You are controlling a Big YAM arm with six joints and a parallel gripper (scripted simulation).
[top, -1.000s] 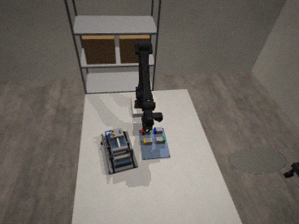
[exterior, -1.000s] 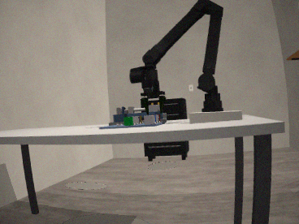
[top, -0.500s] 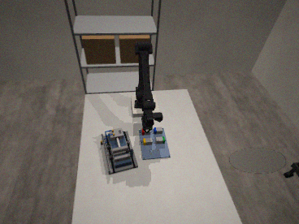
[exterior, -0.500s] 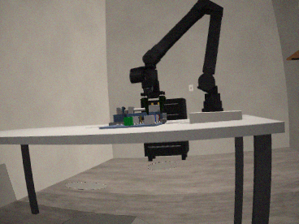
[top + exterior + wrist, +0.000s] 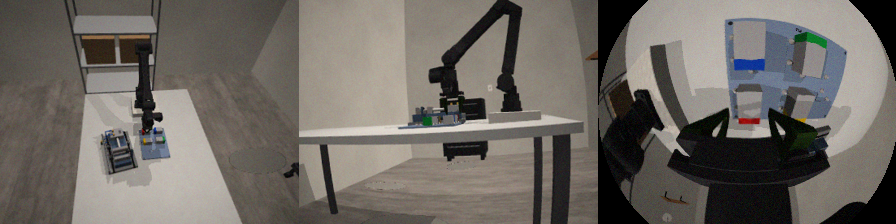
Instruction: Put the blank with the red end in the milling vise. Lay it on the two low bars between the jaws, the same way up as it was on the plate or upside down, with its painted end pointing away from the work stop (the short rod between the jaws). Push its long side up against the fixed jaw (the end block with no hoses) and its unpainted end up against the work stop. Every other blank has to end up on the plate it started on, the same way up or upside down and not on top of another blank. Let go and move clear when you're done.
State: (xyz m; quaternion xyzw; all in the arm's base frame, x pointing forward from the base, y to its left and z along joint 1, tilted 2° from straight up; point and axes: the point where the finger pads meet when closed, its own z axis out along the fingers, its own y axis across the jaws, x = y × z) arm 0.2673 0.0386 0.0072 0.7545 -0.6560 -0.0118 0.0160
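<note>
My gripper is now 30 mm above the red-ended blank. Round my hand: yellow-ended blank 90 mm ahead, 10 mm to the left, 30 mm below; then blue-ended blank 10 mm behind, 90 mm to the left, 30 mm below; then blue plate 80 mm ahead, 60 mm to the left, 50 mm below.
</note>
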